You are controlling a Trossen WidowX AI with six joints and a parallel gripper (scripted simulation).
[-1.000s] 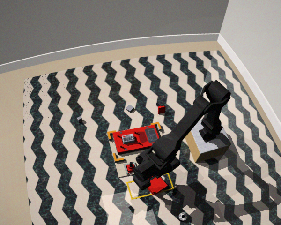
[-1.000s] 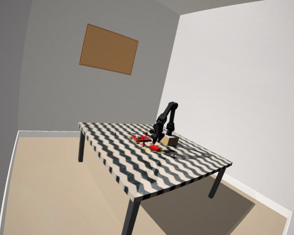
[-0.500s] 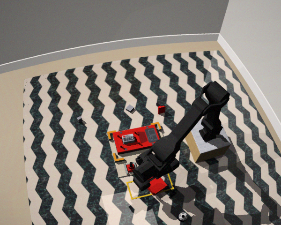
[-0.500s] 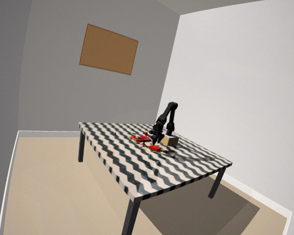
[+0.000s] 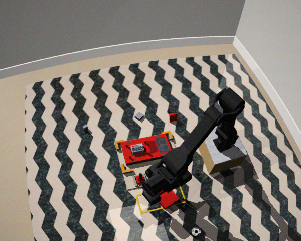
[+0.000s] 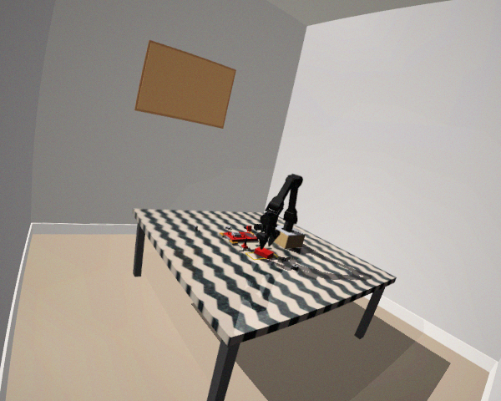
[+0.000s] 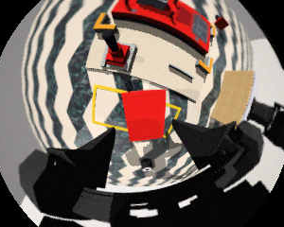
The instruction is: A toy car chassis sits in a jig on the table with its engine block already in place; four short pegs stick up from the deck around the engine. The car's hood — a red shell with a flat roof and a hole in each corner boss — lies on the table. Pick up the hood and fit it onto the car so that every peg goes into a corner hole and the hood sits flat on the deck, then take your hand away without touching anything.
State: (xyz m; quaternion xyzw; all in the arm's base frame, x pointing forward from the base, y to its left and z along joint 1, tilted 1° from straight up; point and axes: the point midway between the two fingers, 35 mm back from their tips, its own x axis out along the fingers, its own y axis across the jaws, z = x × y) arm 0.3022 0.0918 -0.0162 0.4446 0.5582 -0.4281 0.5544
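Now: the red hood 3 cm below my gripper tip and 1 cm behind it. From my gripper tip the other things lie so: grey engine block 23 cm to the right, 2 cm below, 2 cm ahead.
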